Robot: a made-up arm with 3 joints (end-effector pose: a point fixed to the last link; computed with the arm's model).
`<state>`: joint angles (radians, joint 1 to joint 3).
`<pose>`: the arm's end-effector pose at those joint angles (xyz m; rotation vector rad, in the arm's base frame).
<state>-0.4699 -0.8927 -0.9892</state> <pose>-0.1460 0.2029 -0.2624 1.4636 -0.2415 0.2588</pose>
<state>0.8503 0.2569 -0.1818</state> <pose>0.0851 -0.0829 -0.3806 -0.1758 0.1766 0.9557</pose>
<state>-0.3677 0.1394 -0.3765</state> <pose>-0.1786 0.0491 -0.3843 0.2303 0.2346 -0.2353</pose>
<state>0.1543 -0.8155 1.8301</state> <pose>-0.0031 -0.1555 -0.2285 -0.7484 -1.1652 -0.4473</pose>
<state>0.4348 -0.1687 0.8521</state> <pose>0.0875 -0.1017 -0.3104 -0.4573 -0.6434 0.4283</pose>
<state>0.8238 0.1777 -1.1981</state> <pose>-0.0590 -0.0529 -0.3336 0.5144 1.0313 0.8382</pose>
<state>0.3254 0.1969 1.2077</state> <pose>0.0656 -0.1357 -0.2391 -1.0966 -0.7588 0.3956</pose>
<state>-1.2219 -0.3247 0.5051</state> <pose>-0.2020 0.1297 -0.3493 -0.3816 -0.2683 -1.1524</pose>
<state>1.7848 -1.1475 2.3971</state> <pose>0.3575 0.0961 -0.2132 0.2561 -1.4936 0.3773</pose>
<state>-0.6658 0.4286 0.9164</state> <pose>-0.2145 -0.0412 -0.2639 -1.1934 0.0983 -0.3868</pose>
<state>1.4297 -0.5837 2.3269</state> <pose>0.2924 0.0004 -0.1535 -0.2984 -1.8991 0.3578</pose>
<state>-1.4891 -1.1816 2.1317</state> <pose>-0.3066 0.2274 -0.2378 -1.6801 -0.4096 -2.1047</pose>
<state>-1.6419 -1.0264 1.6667</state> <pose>-0.2701 0.2267 -0.2611 -1.3809 -0.4531 -2.0183</pose>
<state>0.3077 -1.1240 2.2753</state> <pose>0.0036 -0.1836 -0.2198 -0.7527 -1.2949 -0.7254</pose>
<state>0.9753 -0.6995 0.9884</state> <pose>0.1998 0.0027 -0.3088 0.1811 -0.8148 0.7322</pose>
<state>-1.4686 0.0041 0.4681</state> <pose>-0.2350 0.1995 -0.3467 -0.5073 0.1007 -1.3391</pose>
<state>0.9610 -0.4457 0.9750</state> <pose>0.2064 -0.0168 -0.3054 -0.0683 -0.8406 0.8074</pose>
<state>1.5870 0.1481 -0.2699</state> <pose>0.2031 0.0236 -0.3843 -0.1098 0.2434 1.7055</pose>
